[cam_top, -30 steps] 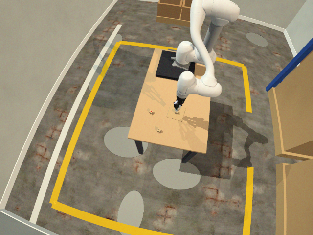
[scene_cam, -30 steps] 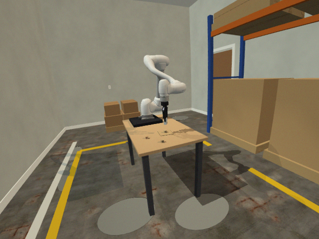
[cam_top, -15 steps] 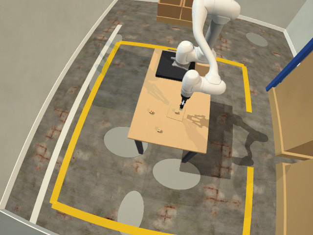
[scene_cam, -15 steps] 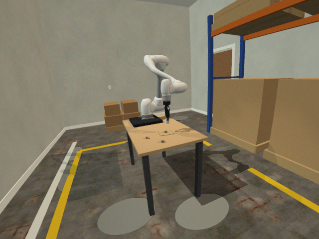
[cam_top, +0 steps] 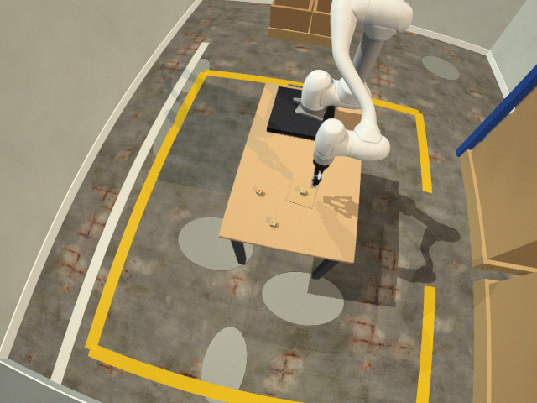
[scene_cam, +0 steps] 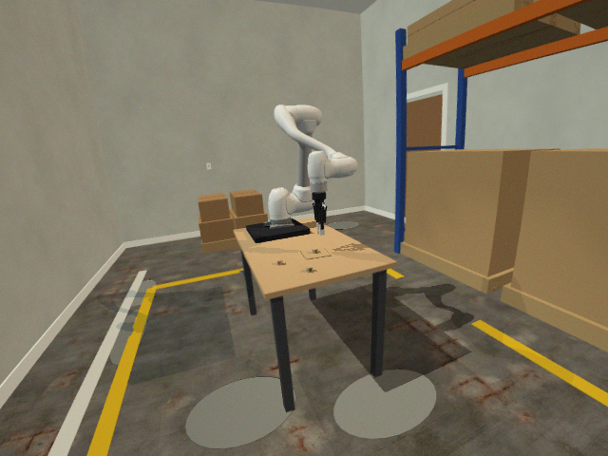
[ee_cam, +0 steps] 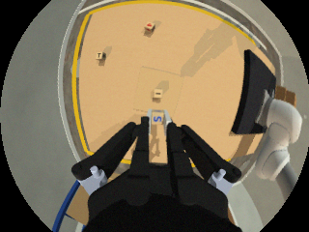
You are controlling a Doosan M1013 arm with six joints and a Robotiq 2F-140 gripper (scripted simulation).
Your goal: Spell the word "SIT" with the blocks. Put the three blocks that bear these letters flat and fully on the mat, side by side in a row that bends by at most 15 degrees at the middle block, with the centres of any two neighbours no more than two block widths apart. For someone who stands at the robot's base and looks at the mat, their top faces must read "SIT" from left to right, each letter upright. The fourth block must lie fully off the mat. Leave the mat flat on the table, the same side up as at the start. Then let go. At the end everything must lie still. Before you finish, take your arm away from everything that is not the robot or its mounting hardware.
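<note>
The tan mat lies 10 mm ahead of my hand, 40 mm to the right of it and 140 mm below it. Round my hand: tan block: 230 mm ahead, 120 mm to the right, 130 mm below.
</note>
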